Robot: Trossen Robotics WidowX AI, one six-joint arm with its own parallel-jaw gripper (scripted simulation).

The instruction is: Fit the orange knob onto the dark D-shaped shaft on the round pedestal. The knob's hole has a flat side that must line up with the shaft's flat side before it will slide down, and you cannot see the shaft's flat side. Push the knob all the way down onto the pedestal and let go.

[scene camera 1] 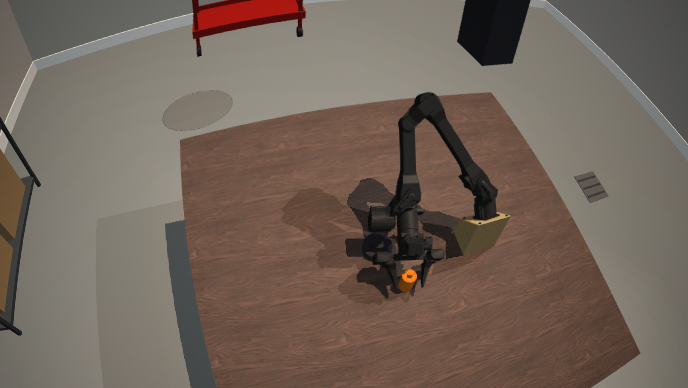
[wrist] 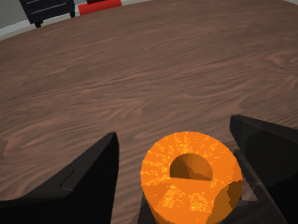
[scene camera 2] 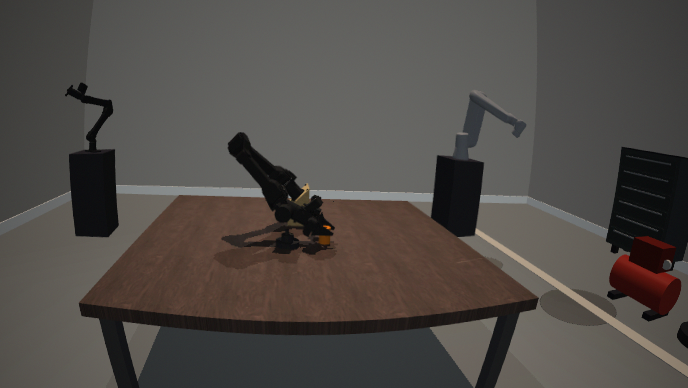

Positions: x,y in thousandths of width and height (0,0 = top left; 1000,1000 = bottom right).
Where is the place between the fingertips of my gripper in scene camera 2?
At 485,597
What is my gripper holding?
Nothing.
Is my gripper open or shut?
Open.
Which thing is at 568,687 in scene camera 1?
My gripper.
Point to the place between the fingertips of my gripper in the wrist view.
586,583
